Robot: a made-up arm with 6 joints. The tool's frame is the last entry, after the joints.
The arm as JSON. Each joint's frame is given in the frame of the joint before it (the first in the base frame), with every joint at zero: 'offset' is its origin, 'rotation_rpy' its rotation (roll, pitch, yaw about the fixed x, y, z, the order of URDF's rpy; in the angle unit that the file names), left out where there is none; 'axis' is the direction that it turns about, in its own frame. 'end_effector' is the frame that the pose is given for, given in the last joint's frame.
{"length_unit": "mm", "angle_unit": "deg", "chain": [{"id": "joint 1", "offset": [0.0, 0.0, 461.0], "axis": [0.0, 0.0, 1.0]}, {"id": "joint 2", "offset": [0.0, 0.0, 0.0], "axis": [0.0, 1.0, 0.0]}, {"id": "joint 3", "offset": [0.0, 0.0, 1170.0], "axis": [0.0, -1.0, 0.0]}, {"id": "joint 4", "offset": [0.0, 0.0, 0.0], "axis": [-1.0, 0.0, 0.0]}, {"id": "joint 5", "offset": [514.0, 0.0, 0.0], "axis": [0.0, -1.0, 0.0]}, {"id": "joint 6", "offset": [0.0, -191.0, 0.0], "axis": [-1.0, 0.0, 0.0]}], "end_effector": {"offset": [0.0, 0.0, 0.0]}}
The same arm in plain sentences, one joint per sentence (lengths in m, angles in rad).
The arm has six revolute joints in a row. What follows holds with every joint at zero, and every direction is one of the base frame's. The first joint is mounted 0.461 m along +z from the base frame's origin and turns about +z. The second joint is mounted at the same point as the first joint and turns about +y. The third joint is mounted 1.17 m along +z from the second joint and turns about -y. The fourth joint is mounted at the same point as the third joint and turns about -x. The fifth joint is mounted 0.514 m along +x from the fourth joint and turns about -y. The sixth joint is mounted 0.191 m along -y from the fifth joint and turns about -x. The tool frame, which is the frame that the pose is given for, is mounted at the same point as the sixth joint; its axes are parallel to the base frame's.
